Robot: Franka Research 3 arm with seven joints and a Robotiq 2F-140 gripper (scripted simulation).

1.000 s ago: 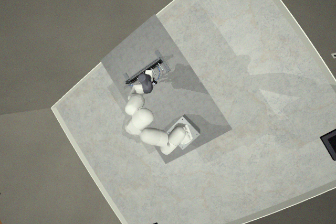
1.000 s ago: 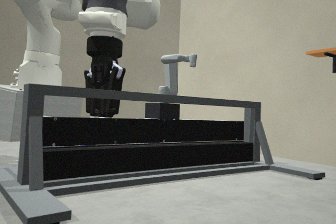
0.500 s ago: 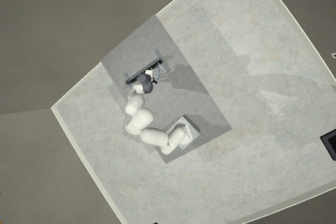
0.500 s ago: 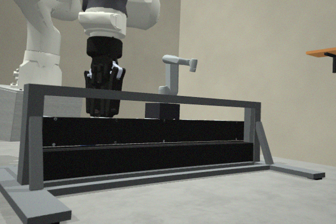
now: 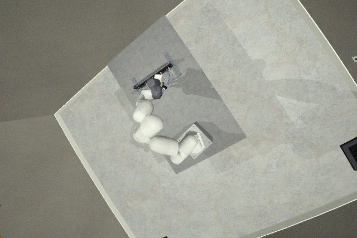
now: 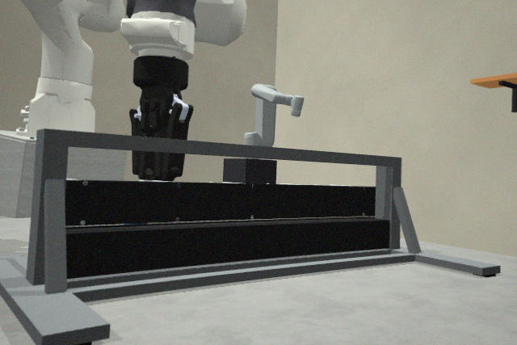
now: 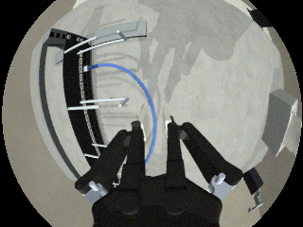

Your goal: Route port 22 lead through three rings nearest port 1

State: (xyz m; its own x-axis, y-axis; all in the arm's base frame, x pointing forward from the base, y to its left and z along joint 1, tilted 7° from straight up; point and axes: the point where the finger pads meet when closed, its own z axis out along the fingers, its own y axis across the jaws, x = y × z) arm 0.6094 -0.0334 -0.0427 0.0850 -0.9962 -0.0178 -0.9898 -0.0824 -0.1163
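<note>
Right now my hand is 16 cm short of the rack, 6 cm to the right of it and 1 cm below it.
</note>
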